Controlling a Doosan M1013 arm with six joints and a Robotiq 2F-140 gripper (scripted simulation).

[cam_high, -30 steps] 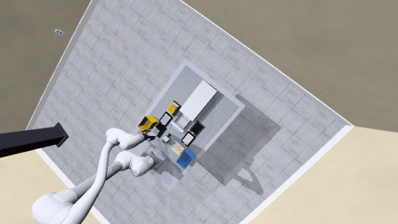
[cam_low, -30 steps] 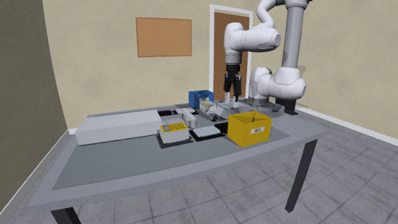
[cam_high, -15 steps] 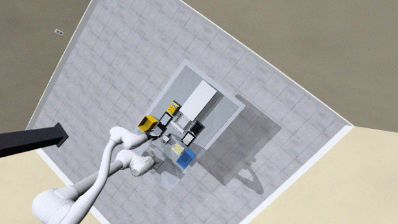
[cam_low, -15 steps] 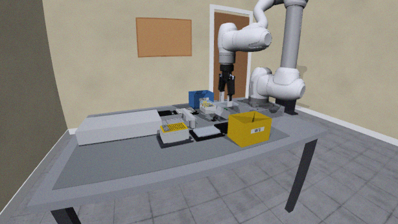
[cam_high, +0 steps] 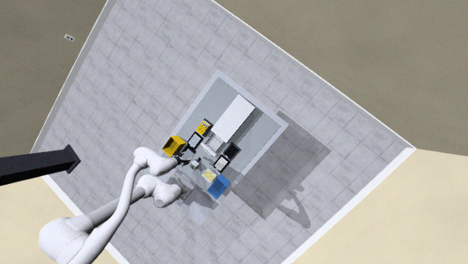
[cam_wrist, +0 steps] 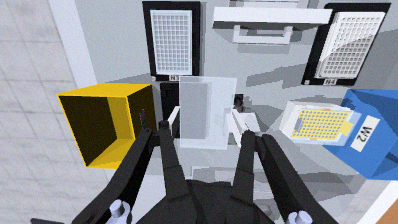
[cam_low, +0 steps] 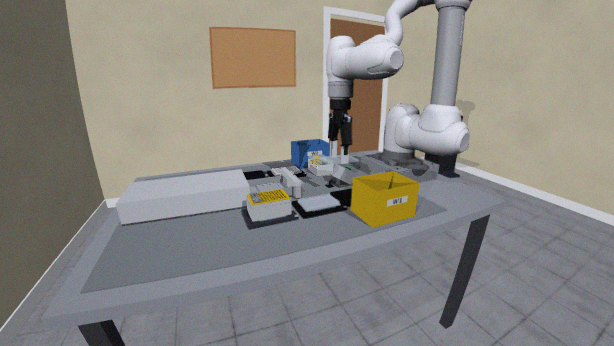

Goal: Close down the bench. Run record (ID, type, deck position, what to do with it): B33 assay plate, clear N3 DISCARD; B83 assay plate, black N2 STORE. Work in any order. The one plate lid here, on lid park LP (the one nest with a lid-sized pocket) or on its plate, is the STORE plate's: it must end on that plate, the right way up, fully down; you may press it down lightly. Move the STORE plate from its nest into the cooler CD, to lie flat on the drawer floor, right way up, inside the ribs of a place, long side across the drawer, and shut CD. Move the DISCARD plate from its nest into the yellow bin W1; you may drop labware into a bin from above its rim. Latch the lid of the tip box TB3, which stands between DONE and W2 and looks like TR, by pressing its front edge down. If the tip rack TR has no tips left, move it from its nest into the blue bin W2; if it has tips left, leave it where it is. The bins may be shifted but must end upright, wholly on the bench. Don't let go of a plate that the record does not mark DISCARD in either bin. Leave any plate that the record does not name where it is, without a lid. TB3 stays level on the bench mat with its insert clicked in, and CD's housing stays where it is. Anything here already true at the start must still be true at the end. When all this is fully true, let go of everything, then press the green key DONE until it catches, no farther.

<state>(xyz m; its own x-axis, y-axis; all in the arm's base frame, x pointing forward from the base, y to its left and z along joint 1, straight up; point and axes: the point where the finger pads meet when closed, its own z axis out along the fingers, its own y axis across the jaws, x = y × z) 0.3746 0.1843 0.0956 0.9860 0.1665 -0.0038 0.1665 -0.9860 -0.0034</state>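
The black plate lies 340 mm ahead of my hand, 240 mm to the right of it and 150 mm below it. From my hand the other things lie so: see-through plate lid (20 mm below); N3 label (150 mm below, 80 mm to the left, 30 mm ahead); green key (110 mm to the right, 100 mm below, 80 mm behind).
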